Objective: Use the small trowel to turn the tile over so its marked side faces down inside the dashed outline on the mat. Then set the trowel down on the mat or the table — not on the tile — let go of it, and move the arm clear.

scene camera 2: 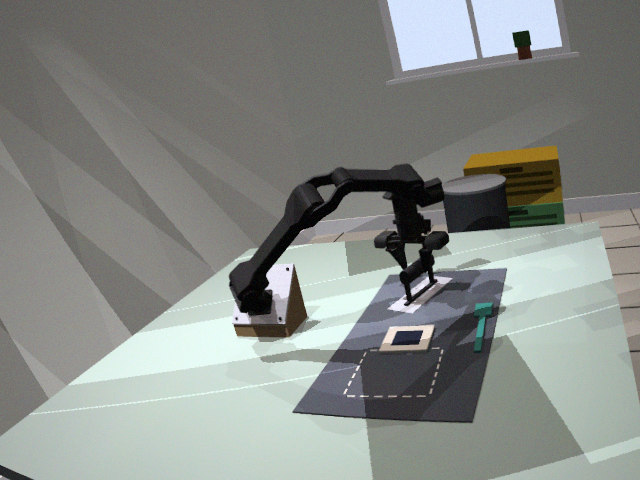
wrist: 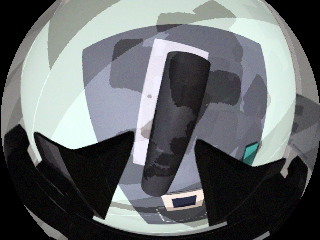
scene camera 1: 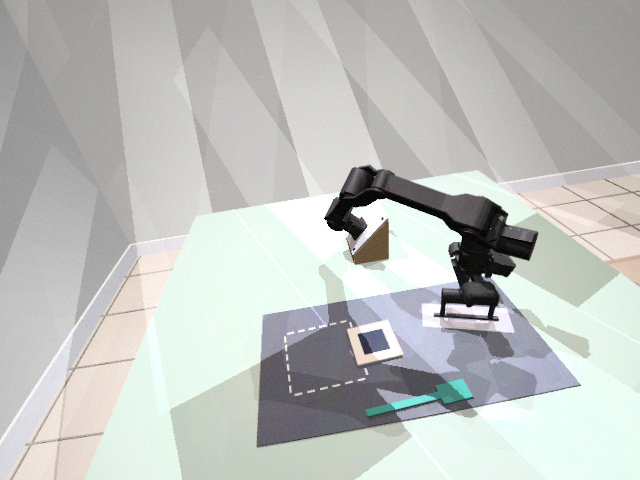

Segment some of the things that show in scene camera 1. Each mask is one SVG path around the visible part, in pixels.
The gripper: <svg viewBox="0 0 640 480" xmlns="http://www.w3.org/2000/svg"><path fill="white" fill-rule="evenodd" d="M452 242L448 246L448 253L450 258L455 257L455 259L451 259L451 264L466 306L496 305L499 294L492 282L483 280L482 274L485 274L485 278L491 278L492 274L508 277L515 269L515 263L508 255L495 252L495 250L488 249L483 252L474 252L464 248L461 242Z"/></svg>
A tile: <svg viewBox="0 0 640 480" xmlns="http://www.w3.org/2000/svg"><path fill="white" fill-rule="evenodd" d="M388 320L347 329L358 366L403 356L399 342Z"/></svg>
A teal trowel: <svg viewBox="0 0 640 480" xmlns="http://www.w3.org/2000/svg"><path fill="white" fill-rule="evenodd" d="M473 395L464 380L460 379L435 385L436 392L365 409L367 418L439 400L444 405L471 399Z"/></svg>
